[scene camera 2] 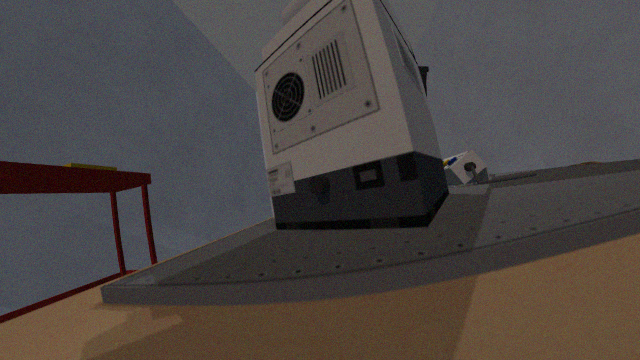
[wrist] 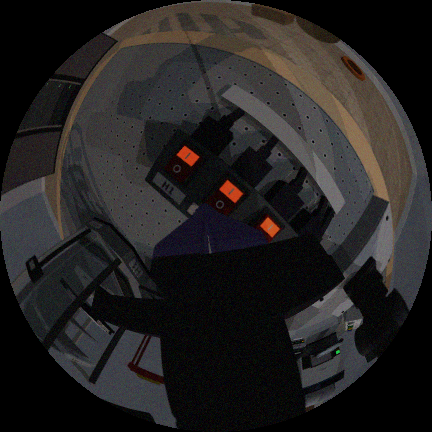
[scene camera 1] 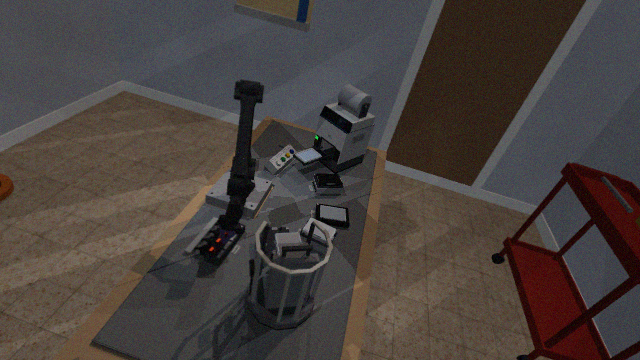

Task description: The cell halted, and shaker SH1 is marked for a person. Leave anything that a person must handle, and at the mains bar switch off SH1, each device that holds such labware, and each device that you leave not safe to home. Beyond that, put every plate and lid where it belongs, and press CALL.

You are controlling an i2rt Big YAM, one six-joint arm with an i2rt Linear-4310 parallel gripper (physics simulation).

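Pixels of known places: gripper, between the fingertips: [wrist: 204, 209] [scene camera 1: 223, 243]; arm's base, origin of its link: [wrist: 360, 280].
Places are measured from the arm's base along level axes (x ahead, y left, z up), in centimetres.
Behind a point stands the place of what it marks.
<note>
The black mains bar [scene camera 1: 218, 244] {x 5.8, y -34.3, z 1.0 cm} [wrist: 209, 181] {x 5.9, y -35.4, z 0.3 cm} lies at the mat's left edge, with orange-lit rocker switches in a row. In the wrist view the H1 switch [wrist: 182, 162] {x 5.8, y -38.3, z 1.3 cm}, the one after it [wrist: 225, 195] {x 5.9, y -33.4, z 1.2 cm} and a third [wrist: 268, 226] {x 5.6, y -28.5, z 1.2 cm} all show an orange half. My gripper [wrist: 204, 209] {x 8.0, y -34.2, z 1.4 cm} [scene camera 1: 226, 227] is shut and empty, its tip down at the bar between the first two switches, covering the second label. The button box [scene camera 1: 281, 158] {x 8.7, y 30.1, z 3.3 cm} [scene camera 2: 465, 168] {x 11.0, y 45.0, z 0.4 cm} sits behind the arm base. A clear plate [scene camera 1: 308, 155] {x 22.3, y 34.6, z 7.6 cm} rests on the sealer's [scene camera 1: 346, 129] {x 37.9, y 43.0, z 25.2 cm} [scene camera 2: 340, 111] {x 39.2, y 70.4, z 9.4 cm} tray. A black device [scene camera 1: 327, 182] {x 37.2, y 23.0, z 2.8 cm} and a framed plate [scene camera 1: 331, 214] {x 44.5, y 4.2, z -0.8 cm} lie mid-mat.
A tall hotel rack [scene camera 1: 273, 298] {x 36.1, y -56.0, z 12.7 cm} [wrist: 60, 282] {x 25.4, y -44.8, z 12.2 cm} stands close to the right of the bar, holding labware. A white piece [scene camera 1: 318, 228] {x 42.4, y -35.7, z 27.9 cm} leans beside it. The sealer shows a green light [scene camera 1: 317, 137] {x 22.3, y 52.1, z 10.0 cm}. A red cart [scene camera 1: 595, 188] [scene camera 2: 71, 176] stands off the table to the right.
</note>
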